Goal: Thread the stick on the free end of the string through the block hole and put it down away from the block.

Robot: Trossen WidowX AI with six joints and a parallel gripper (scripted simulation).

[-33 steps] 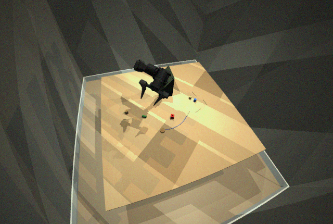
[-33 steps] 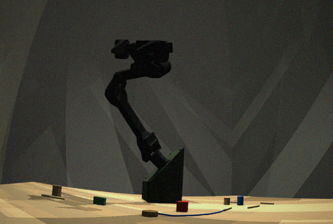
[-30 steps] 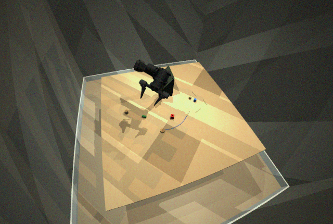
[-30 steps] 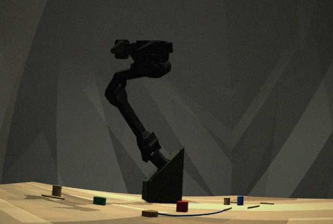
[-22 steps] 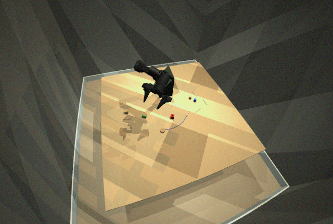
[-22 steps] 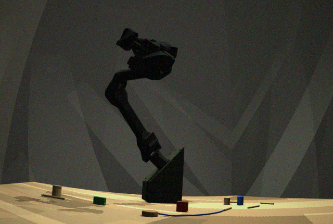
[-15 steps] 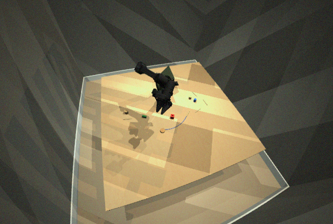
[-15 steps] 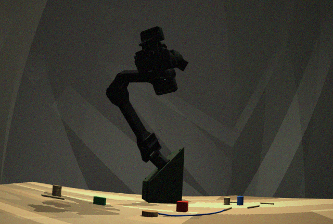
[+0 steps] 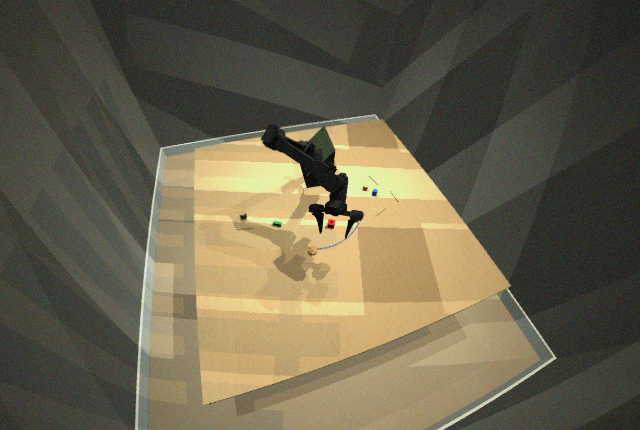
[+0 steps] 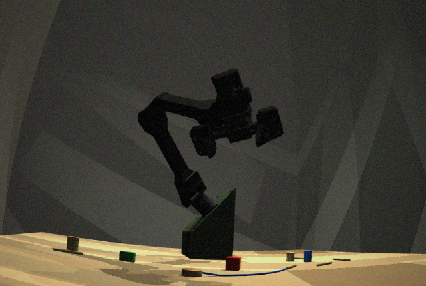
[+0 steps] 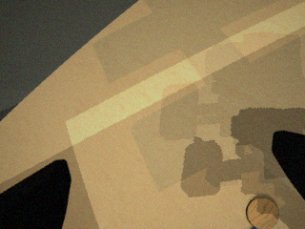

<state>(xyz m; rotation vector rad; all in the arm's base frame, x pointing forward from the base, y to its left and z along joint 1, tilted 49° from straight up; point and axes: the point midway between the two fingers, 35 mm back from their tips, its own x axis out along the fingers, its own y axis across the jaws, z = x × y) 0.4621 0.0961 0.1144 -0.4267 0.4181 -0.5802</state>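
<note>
Now: gripper tip 19 cm past the red block, 5 cm to the right of it and 22 cm above it. Also, from my gripper tip: green block 22 cm behind, 20 cm to the right, 23 cm below; thin stick 20 cm behind, 20 cm to the left, 24 cm below; round wooden button 7 cm behind, 6 cm to the right, 23 cm below.
</note>
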